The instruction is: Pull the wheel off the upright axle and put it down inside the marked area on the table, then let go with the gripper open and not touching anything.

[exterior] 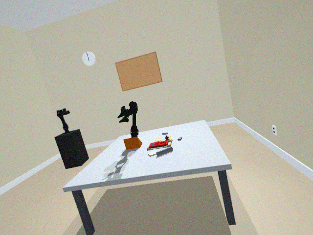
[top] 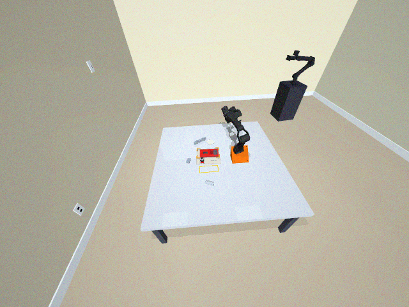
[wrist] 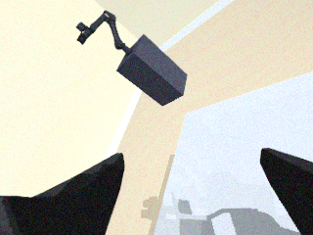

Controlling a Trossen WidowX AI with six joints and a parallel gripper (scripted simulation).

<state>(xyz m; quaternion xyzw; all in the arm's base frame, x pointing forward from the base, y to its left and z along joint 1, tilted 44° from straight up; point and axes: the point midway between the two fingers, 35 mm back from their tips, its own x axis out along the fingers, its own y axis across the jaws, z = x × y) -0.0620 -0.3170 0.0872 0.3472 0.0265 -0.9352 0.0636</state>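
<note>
My gripper tip is now 560 mm short of the grey block, 370 mm above it and 140 mm to the right of it.
</note>
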